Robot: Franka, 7 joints.
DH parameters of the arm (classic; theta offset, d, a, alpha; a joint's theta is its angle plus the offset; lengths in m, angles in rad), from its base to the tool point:
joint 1: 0 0.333 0 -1.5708
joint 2: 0 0 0 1.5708
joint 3: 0 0.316 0.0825 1.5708
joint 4: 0 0 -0.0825 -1.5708
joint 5: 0 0.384 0 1.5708
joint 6: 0 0 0.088 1.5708
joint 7: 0 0.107 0 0
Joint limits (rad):
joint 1: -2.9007..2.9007
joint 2: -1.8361..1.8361
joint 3: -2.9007..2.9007
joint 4: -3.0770..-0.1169
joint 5: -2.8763..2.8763
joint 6: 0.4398..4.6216
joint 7: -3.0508..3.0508
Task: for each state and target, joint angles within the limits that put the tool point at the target. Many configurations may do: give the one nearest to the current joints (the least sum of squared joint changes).
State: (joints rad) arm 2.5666 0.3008 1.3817 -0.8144 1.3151 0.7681 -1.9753
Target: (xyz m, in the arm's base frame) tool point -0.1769 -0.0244 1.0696
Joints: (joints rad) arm 2.4042 0.3345 1.5580 -0.3148 1.5453 1.0949 -1.9753
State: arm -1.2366 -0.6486 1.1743 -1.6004 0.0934 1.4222 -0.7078
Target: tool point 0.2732 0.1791 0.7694
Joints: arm -0.9758 -1.0073 0.7283 -1.6556 -0.0261 1.1308 -0.7078
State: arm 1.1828 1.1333 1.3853 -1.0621 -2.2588 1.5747 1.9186
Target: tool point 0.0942 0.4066 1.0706
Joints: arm 0.8836 0.3881 1.4711 -0.4815 -2.4364 1.8841 1.9186
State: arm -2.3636 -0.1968 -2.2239 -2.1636 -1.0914 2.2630 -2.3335
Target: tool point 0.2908 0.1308 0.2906
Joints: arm -2.8759 0.3090 -2.7154 -2.8028 -1.0248 1.7856 -2.3335
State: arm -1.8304 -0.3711 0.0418 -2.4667 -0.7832 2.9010 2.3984
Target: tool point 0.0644 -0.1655 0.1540
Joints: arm -1.4331 -0.0969 0.4037 -3.0770 -0.5237 2.1154 2.3984
